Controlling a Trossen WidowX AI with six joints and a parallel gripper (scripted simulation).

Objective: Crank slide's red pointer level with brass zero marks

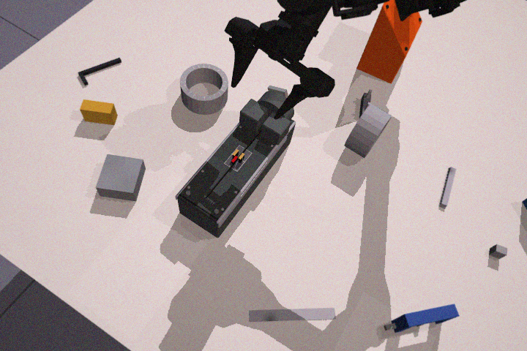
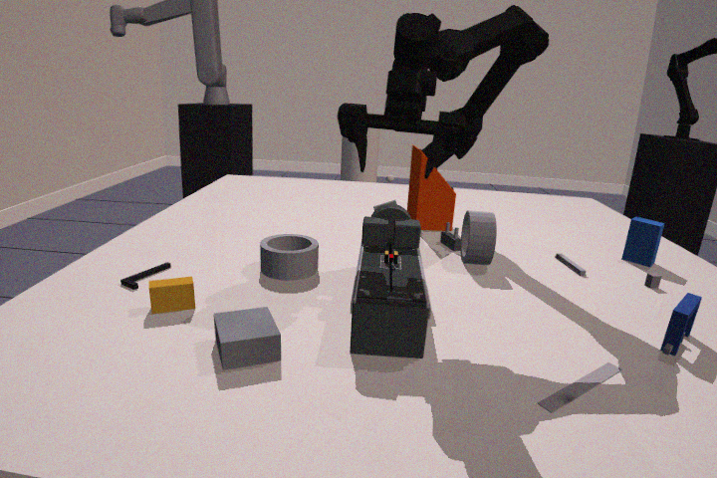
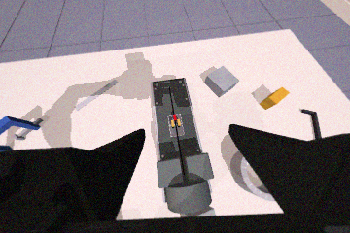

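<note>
My gripper tip is 140 mm past the crank handle and 130 mm above it. From my gripper tip the other things lie so: red pointer: 50 mm ahead, 10 mm to the left, 110 mm below; then grey cube: 190 mm ahead, 150 mm to the right, 180 mm below; then yellow block: 120 mm ahead, 290 mm to the right, 170 mm below.
</note>
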